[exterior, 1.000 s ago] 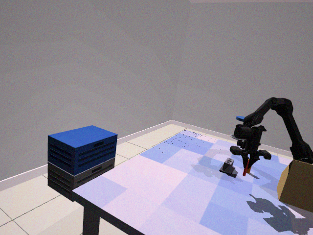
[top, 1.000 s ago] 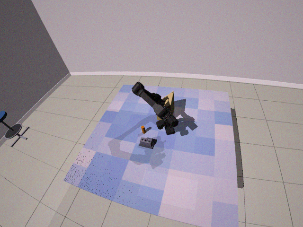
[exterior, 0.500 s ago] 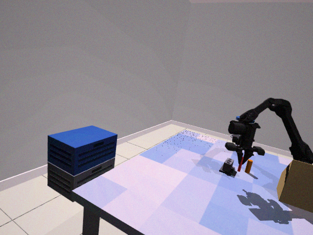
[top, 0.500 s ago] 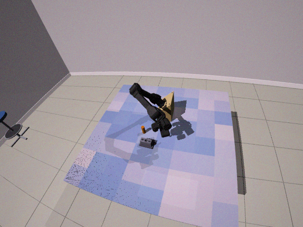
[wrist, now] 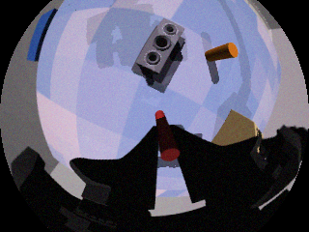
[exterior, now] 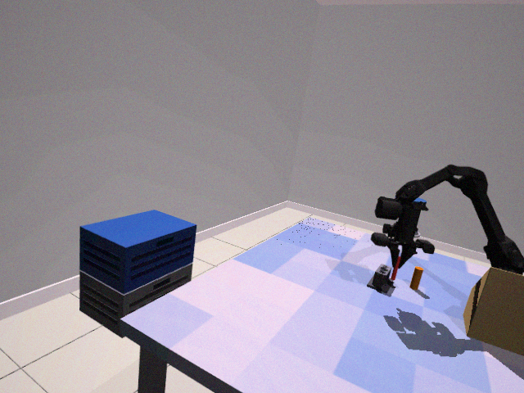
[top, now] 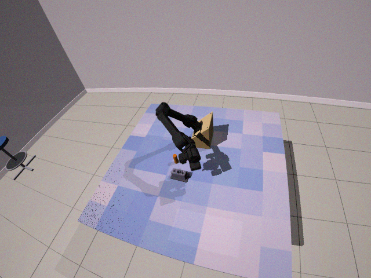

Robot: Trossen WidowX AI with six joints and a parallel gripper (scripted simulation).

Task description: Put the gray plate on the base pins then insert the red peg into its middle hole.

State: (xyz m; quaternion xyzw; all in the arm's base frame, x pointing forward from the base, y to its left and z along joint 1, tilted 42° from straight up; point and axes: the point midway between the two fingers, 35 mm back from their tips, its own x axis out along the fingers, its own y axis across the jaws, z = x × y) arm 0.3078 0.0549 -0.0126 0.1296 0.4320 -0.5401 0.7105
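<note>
Right now the gray plate is 40 mm ahead of my gripper tip, 100 mm to the right of it and 70 mm below it. Also, from my gripper tip: red peg (right at my gripper tip); then orange peg (70 mm behind, 170 mm to the right, 80 mm below); then base (40 mm ahead, 100 mm to the right, 110 mm below).
</note>
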